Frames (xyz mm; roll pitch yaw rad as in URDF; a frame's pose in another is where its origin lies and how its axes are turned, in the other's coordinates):
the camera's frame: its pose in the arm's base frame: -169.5 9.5 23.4 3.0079 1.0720 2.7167
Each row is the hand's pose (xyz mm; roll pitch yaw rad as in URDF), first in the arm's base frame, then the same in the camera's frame.
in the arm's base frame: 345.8 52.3 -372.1 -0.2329 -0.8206 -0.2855
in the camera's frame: 131.2 171.1 614.3 2.8972 -0.2562 3.0780
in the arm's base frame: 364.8 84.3 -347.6 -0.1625 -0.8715 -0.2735
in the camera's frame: 107.7 208.8 611.2 2.9786 -0.2054 3.0695
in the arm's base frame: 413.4 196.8 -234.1 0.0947 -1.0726 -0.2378
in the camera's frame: 9.0 337.7 571.9 -3.0160 -0.0040 3.0523
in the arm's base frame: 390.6 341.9 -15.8 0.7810 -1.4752 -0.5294
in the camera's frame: -144.1 482.8 414.6 -2.6057 0.4013 3.0954
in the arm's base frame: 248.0 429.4 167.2 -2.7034 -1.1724 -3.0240
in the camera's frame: -225.4 534.6 186.2 -2.1692 0.8523 -2.9878
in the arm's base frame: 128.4 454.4 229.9 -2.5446 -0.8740 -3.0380
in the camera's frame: -223.4 526.3 49.1 -1.7591 1.0953 -2.6726
